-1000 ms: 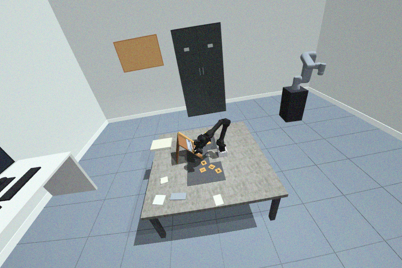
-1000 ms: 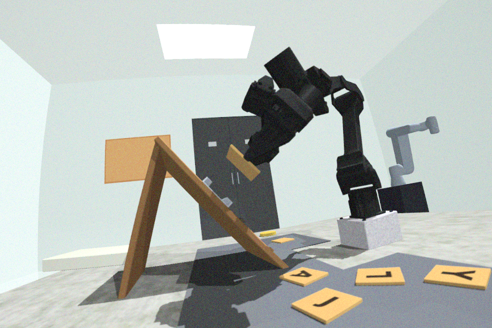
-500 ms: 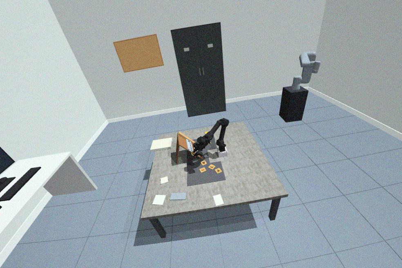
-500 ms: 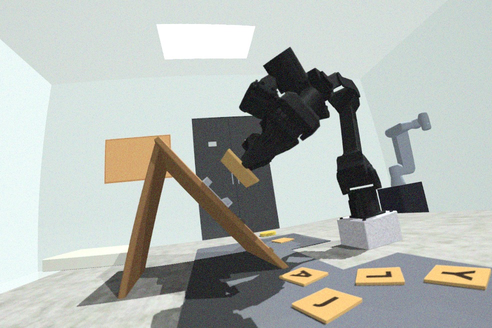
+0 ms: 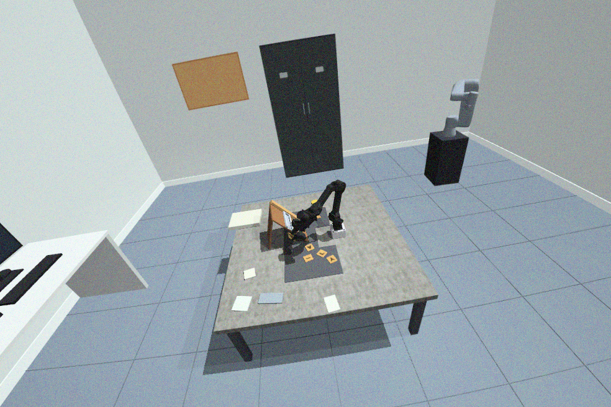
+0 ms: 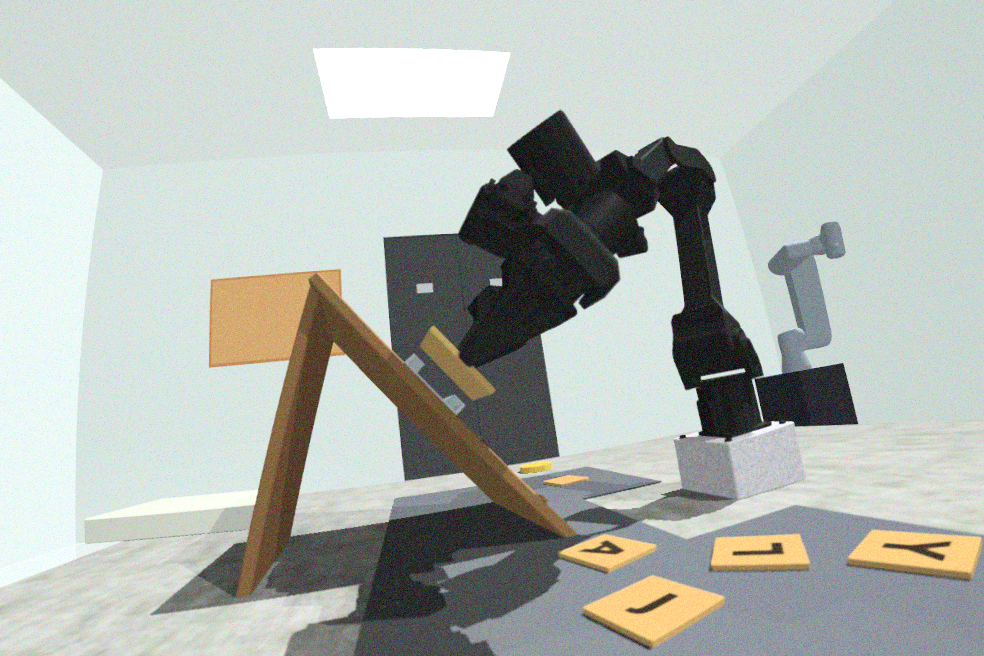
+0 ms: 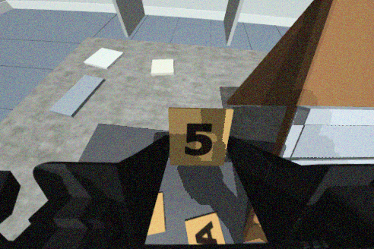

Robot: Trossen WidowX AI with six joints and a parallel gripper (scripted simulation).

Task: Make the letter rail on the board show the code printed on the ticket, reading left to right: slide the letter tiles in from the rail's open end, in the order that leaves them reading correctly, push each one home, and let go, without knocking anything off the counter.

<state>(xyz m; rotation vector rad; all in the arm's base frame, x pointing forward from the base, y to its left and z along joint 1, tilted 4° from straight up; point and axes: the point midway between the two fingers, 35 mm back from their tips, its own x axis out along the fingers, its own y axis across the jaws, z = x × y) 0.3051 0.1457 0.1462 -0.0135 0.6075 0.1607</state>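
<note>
Now: gripper tip 190 mm to the left of the white ticket, 90 mm above it and 30 mm past it. Round my gripper tip: letter tile: 190 mm behind, 160 mm below, 30 mm to the left; then j tile: 160 mm below, 90 mm behind, 60 mm to the left; then orange tile marked 5: right at my gripper tip.
</note>
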